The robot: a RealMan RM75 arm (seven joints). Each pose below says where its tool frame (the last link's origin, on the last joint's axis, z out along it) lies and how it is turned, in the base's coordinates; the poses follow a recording.
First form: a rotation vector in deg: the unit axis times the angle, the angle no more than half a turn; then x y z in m.
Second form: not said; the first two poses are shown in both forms.
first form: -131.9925, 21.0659, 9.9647, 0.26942, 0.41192, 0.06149
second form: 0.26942, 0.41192, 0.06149, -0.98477, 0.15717, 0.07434, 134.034
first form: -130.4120, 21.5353, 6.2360, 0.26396, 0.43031, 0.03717
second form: 0.26396, 0.43031, 0.03717, -0.98554, 0.16275, 0.04713, 132.325
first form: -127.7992, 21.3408, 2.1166, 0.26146, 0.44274, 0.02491
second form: 0.26146, 0.44274, 0.02491, -0.98621, 0.16468, 0.01633, 129.586
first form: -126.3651, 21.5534, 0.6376, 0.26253, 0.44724, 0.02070
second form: 0.26253, 0.44724, 0.02070, -0.98575, 0.16813, 0.00497, 128.192
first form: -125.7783, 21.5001, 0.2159, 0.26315, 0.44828, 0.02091
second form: 0.26315, 0.44828, 0.02091, -0.98570, 0.16849, 0.00169, 127.603
